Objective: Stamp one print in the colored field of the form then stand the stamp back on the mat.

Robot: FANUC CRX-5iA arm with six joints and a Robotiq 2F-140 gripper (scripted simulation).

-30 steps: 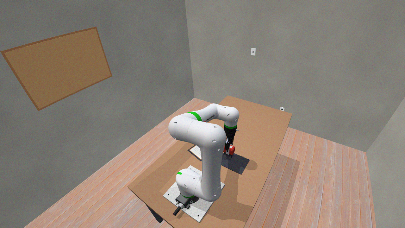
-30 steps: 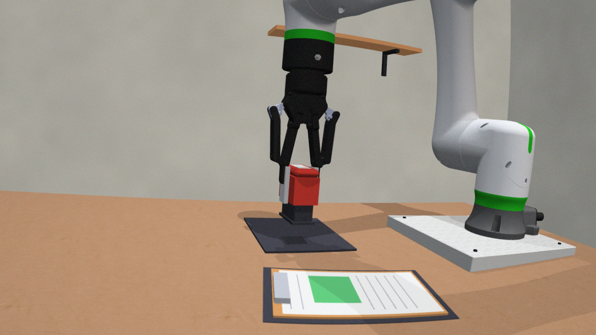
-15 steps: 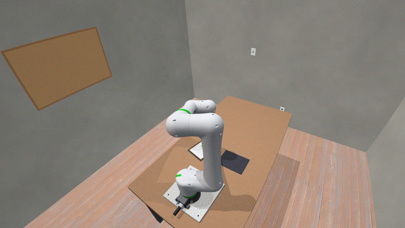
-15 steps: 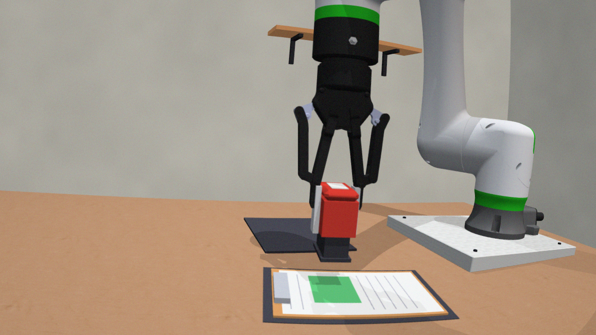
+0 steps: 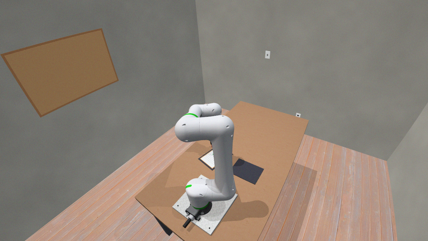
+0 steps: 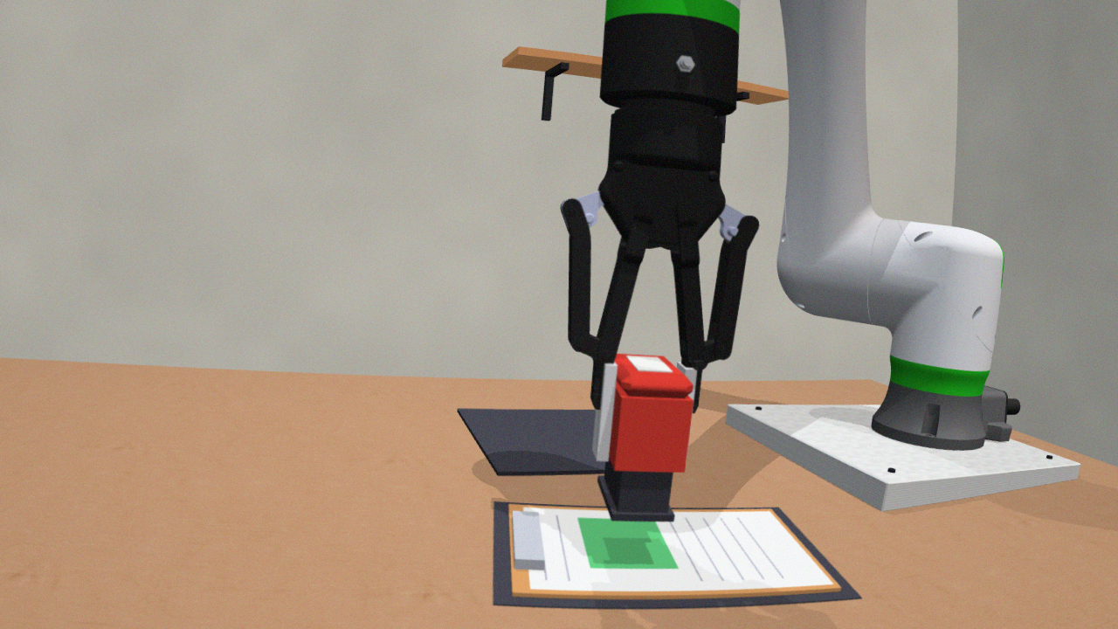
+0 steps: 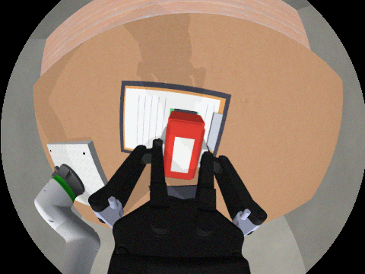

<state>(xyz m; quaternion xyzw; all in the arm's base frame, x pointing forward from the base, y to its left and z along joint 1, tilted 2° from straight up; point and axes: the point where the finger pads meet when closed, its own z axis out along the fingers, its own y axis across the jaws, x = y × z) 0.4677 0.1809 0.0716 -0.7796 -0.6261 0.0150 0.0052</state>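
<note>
My gripper is now 20 mm past the clipboard and 100 mm above it. Round my hand: dark mat: 30 mm behind, 300 mm to the right, 110 mm below; then red stamp: 20 mm below; then black foot: 50 mm below.
</note>
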